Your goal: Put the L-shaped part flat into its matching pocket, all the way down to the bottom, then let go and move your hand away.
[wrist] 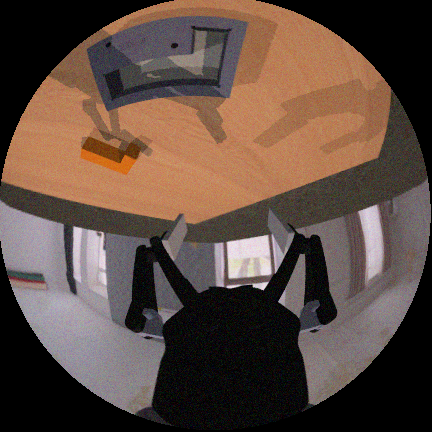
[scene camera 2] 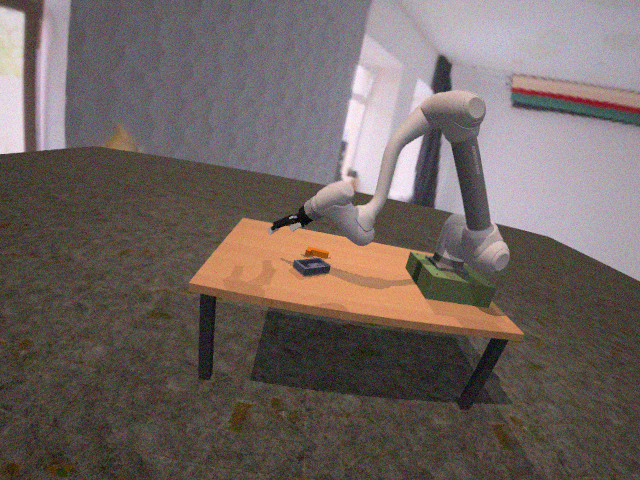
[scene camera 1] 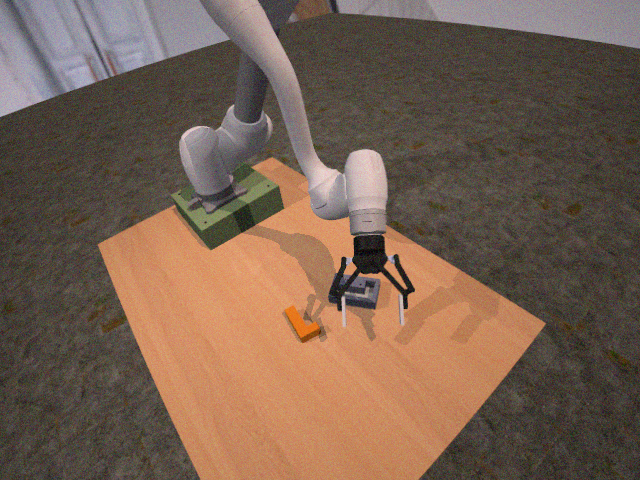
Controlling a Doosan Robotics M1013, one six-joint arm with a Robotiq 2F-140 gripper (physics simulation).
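Frame: origin at the arm's base, x left, y back, z up, level; millimetres.
Where they show: gripper, between the fingertips: [wrist: 226,219] [scene camera 2: 280,230] [scene camera 1: 373,325]; arm's base, origin of its link: [scene camera 2: 446,266] [scene camera 1: 219,194].
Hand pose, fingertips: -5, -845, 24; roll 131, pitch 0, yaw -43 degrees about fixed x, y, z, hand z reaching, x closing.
Each offset is from my fingertips to the centre of the thing, as dx, dy, dz. Level surfaces: height alone.
The orange L-shaped part {-83, +198, -112} [scene camera 1: 300,326] [scene camera 2: 316,252] [wrist: 110,157] lies flat on the table, beside the pocket block and apart from it. The blue-grey block {+97, +171, -109} [scene camera 1: 375,298] [scene camera 2: 312,270] [wrist: 145,44] has an L-shaped pocket, which shows empty in the wrist view. In scene camera 1 the gripper's left finger covers part of the block. My gripper [scene camera 1: 372,324] [scene camera 2: 282,229] [wrist: 226,219] is open with nothing between its fingers. It is tilted, pointing outward over the table, and hangs above the table, clear of both the part and the block.
The wooden table {dz -127} [scene camera 1: 206,330] [scene camera 2: 361,304] [wrist: 300,165] carries everything. The green base box [scene camera 1: 242,219] [scene camera 2: 454,289] under the arm stands at the table's far end in scene camera 1. Shadows of the arm and fingers fall across the part, the block and the table.
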